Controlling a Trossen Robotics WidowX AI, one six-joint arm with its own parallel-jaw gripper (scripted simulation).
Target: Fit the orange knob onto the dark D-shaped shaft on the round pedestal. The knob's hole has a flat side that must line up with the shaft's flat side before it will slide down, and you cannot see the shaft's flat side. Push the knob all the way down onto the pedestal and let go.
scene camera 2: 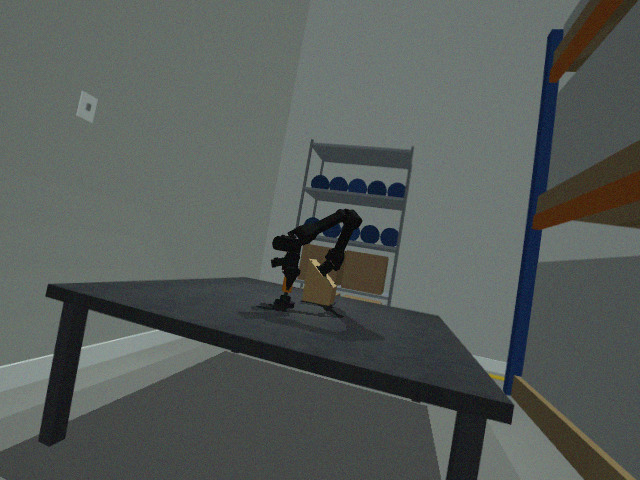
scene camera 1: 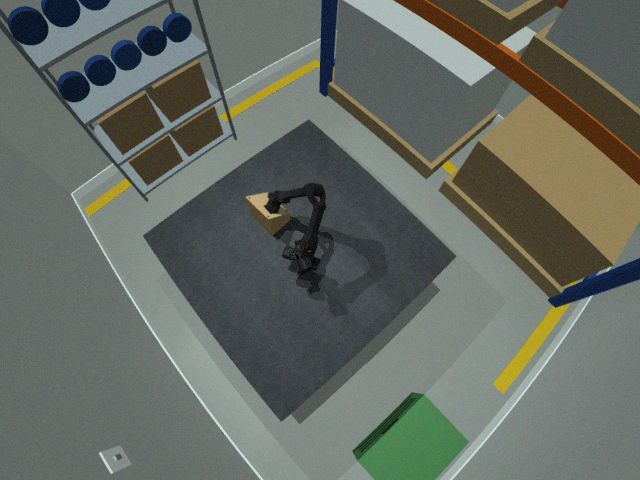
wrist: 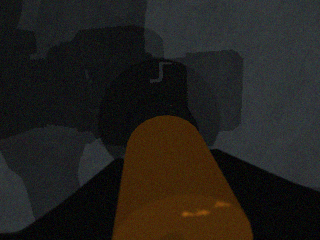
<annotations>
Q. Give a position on an orange knob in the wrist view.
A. At 170, 177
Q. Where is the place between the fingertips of the gripper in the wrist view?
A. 167, 162
</annotations>
